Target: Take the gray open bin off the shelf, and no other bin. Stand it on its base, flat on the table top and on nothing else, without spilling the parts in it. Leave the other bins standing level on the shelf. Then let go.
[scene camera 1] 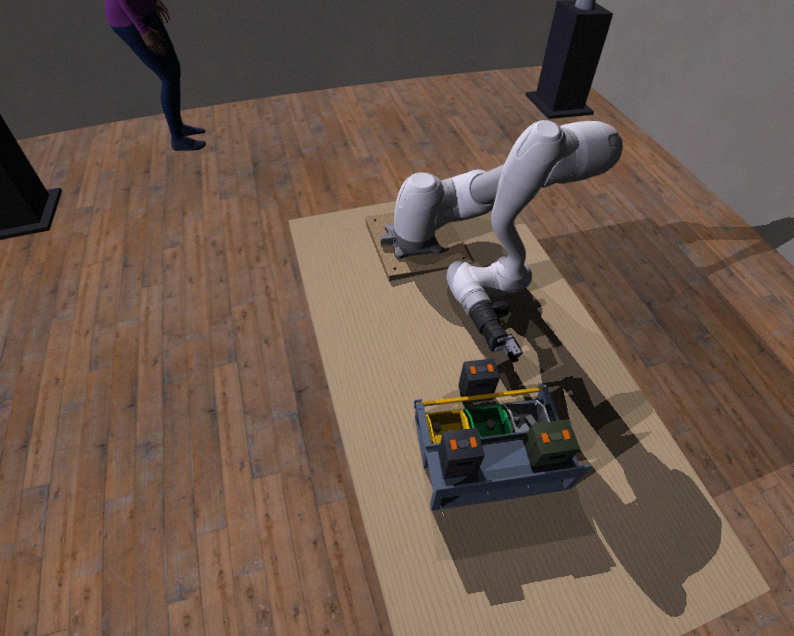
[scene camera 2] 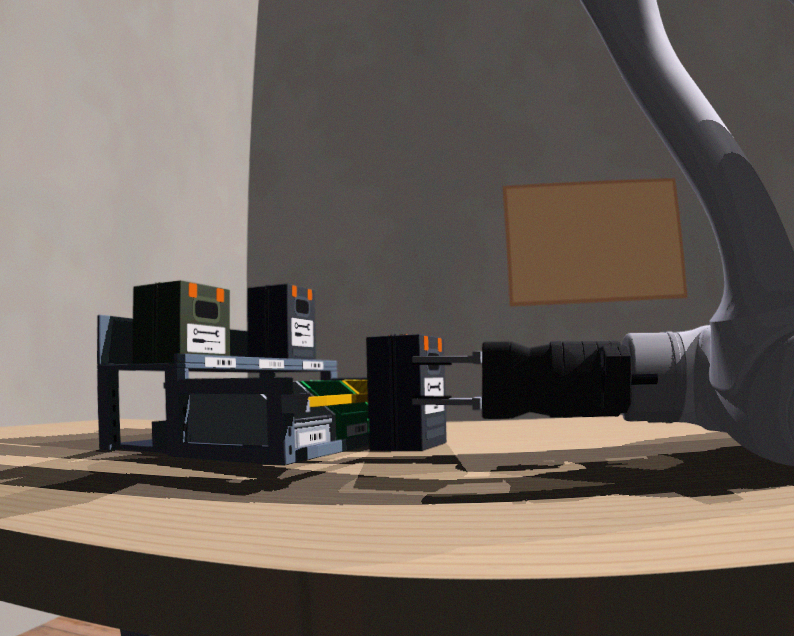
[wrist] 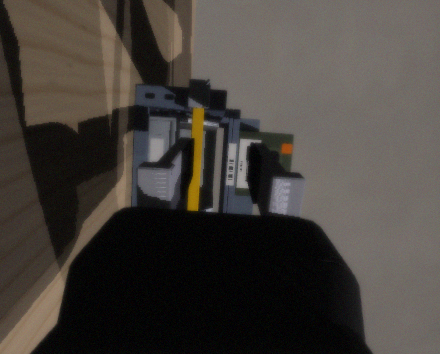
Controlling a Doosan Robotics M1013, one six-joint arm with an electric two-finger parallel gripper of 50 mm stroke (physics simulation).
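Places are measured from the arm's base along level axes (x ahead, y up, z right), in centimetres.
Where they show: gripper, fingertip midpoint: (scene camera 1: 516, 357) (scene camera 2: 414, 380) (wrist: 221, 159); arm's base, origin of the base link: (scene camera 1: 412, 239).
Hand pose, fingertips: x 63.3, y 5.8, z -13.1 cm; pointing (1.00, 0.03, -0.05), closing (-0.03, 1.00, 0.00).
Each offset is from my fingertips to the top centre of the thing. Level surfaces: height alone.
The gray open bin @[dz +4.6, dx +20.3, dy +0.2 cm] (scene camera 1: 523, 410) (scene camera 2: 312, 435) (wrist: 162, 129) stands in the right bay of the blue-gray shelf (scene camera 1: 510, 493) (scene camera 2: 106, 397) (wrist: 160, 91), with gray parts in it. The green bin @[dz +15.7, dx +18.9, dy +0.2 cm] (scene camera 1: 480, 417) is beside it, and the yellow bin @[dz +26.8, dx +17.6, dy +0.2 cm] (scene camera 1: 453, 417) is at the far left. My gripper (scene camera 1: 513, 351) (scene camera 2: 414, 380) (wrist: 221, 159) is open and empty, level, and short of the shelf front, apart from the gray bin. In the wrist view its left finger overlaps the bin and its right finger overlaps the green case. The arm's black housing hides the lower part of that view.
A yellow bar @[dz +14.4, dx +8.7, dy -1.4 cm] (scene camera 1: 477, 397) (scene camera 2: 330, 400) (wrist: 198, 160) spans the shelf front. A dark case @[dz +13.6, dx +3.9, dy +5.3 cm] (scene camera 1: 478, 377) (scene camera 2: 394, 390) stands on the table @[dy -7.9 cm] (scene camera 1: 351, 318) (scene camera 2: 397, 530) before the shelf. Another dark case @[dz +28.6, dx +26.8, dy +14.5 cm] (scene camera 1: 461, 457) (scene camera 2: 268, 318) and a green case @[dz +5.8, dx +30.2, dy +11.8 cm] (scene camera 1: 553, 450) (scene camera 2: 159, 324) (wrist: 287, 162) stand on the upper deck.
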